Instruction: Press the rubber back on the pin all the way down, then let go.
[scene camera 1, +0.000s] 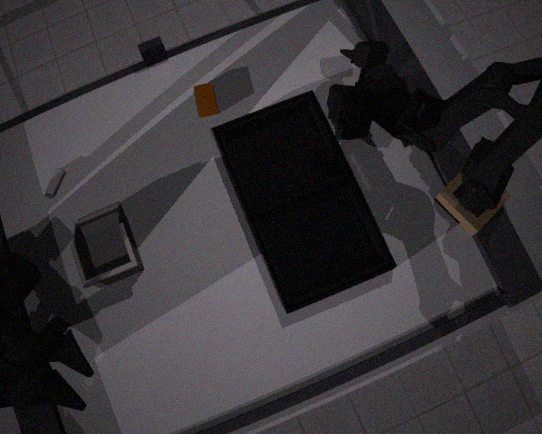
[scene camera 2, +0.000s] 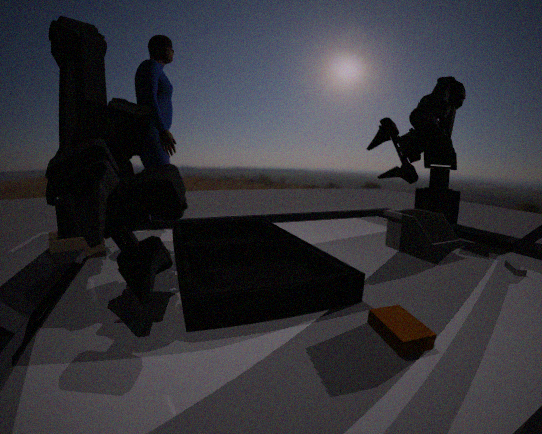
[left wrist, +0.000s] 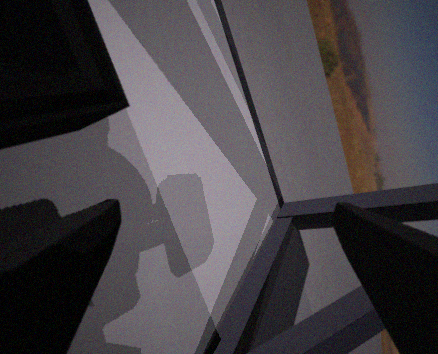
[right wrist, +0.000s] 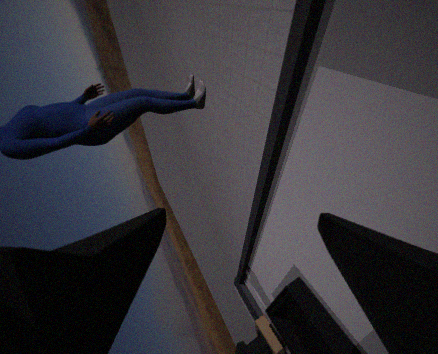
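Seen in the pictures: left gripper, between the fingertips: (scene camera 1: 337, 72) (scene camera 2: 123, 277) (left wrist: 229, 211); right gripper, between the fingertips: (scene camera 1: 88, 390) (scene camera 2: 372, 163) (right wrist: 241, 217); left arm's base, origin of its link: (scene camera 1: 475, 194) (scene camera 2: 74, 233) (right wrist: 265, 344); right arm's base, origin of its link: (scene camera 2: 438, 189).
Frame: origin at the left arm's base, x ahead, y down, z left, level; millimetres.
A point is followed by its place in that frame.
No pin or rubber back can be made out in these dark views. A thin pale sliver (scene camera 1: 390, 212) lies on the table beside the black tray (scene camera 1: 340, 289) @(x 306, y 1, z -53 mm) (scene camera 2: 275, 305) @(x 158, y 21, z -397 mm) (left wrist: 50, 120) @(x 82, y 1, z -331 mm); whether it is a pin, I cannot tell. My left gripper (scene camera 1: 340, 82) @(x 19, y -26, z -346 mm) (scene camera 2: 142, 290) @(x 19, y -26, z -346 mm) (left wrist: 229, 211) @(x 19, y -26, z -346 mm) is open, nothing between its fingers, low over the table by the tray's end at the upper right in scene camera 1. My right gripper (scene camera 1: 88, 392) @(x 705, y -137, z -192 mm) (scene camera 2: 374, 163) @(x 705, y -137, z -192 mm) (right wrist: 241, 217) @(x 705, y -137, z -192 mm) is open and empty, raised at the lower left in scene camera 1.
An orange block (scene camera 1: 206, 100) @(x 228, y 22, z -502 mm) (scene camera 2: 402, 327) @(x 215, y 22, z -515 mm) lies beside the tray. A grey open box (scene camera 1: 131, 245) @(x 521, y -31, z -356 mm) (scene camera 2: 393, 236) @(x 530, y 13, z -351 mm) stands across the table, near a small pale piece (scene camera 1: 55, 183) @(x 563, y 28, z -588 mm) (scene camera 2: 515, 269) @(x 539, y 30, z -595 mm). The left arm stands at a wooden block (scene camera 1: 465, 215) @(x 45, y 0, z 13 mm) (scene camera 2: 67, 243) @(x -18, y 5, z -50 mm). A person (scene camera 2: 159, 100) (right wrist: 60, 120) stands beyond the table.
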